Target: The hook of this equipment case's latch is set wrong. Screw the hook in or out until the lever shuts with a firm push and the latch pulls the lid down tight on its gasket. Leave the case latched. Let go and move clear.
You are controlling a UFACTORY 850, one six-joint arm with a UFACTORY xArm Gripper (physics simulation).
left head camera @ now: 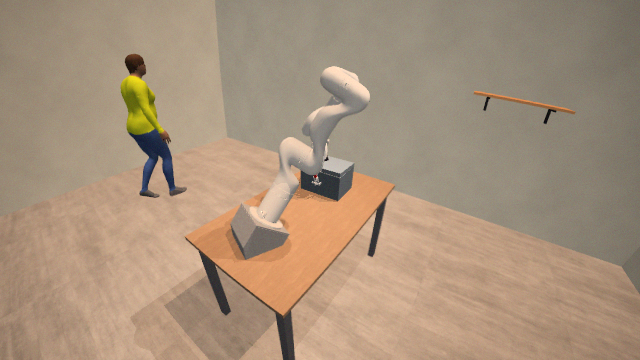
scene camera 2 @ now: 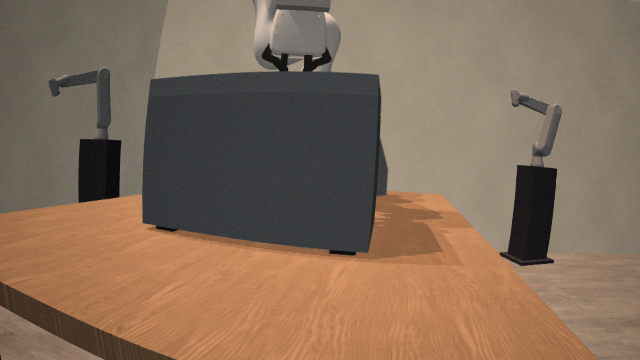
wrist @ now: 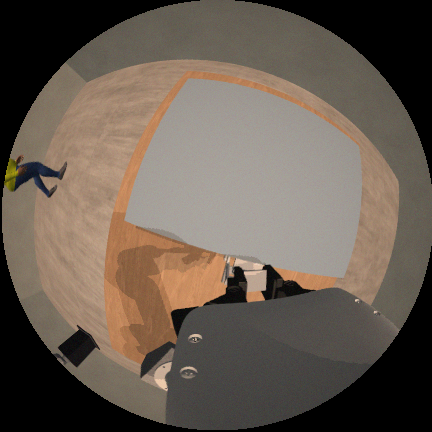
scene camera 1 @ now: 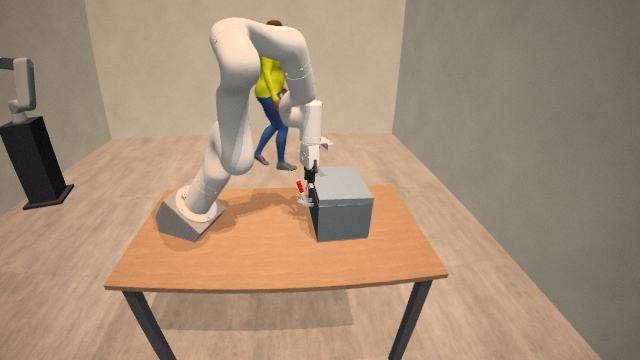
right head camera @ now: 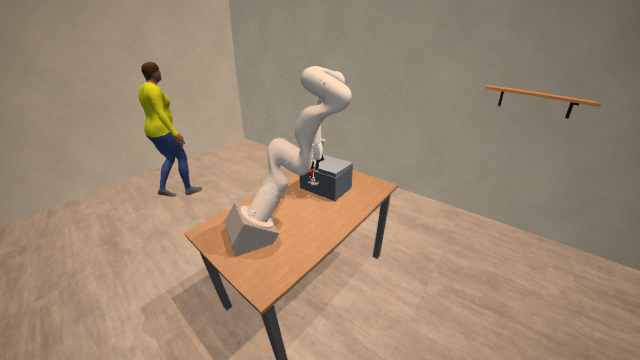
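The grey equipment case [left head camera: 327, 182] [right head camera: 326, 183] [scene camera 1: 343, 221] [scene camera 2: 260, 160] stands on the table with its lid [scene camera 1: 345, 182] [wrist: 245, 175] down. A thin line shows between lid and body; gasket pressure cannot be judged. On the side facing the arm's base, the latch lever's red grip [right head camera: 311, 174] [scene camera 1: 300, 186] stands tilted up and away from the case, above the pale latch bracket [scene camera 1: 304, 202]. My gripper [scene camera 1: 310, 180] [wrist: 250, 278] points down beside that side. Its black fingers are shut on the pale hook piece [wrist: 255, 279]. The fingertips are hidden behind the case in scene camera 2.
The arm's wedge base [left head camera: 257, 237] [scene camera 1: 185, 222] stands at the other end of the wooden table [left head camera: 320, 240] [scene camera 1: 260, 265]. A person in yellow [left head camera: 140, 105] [right head camera: 156, 110] stands beyond the table. Two small arms on black pedestals [scene camera 2: 100, 170] [scene camera 2: 532, 215] stand in the background.
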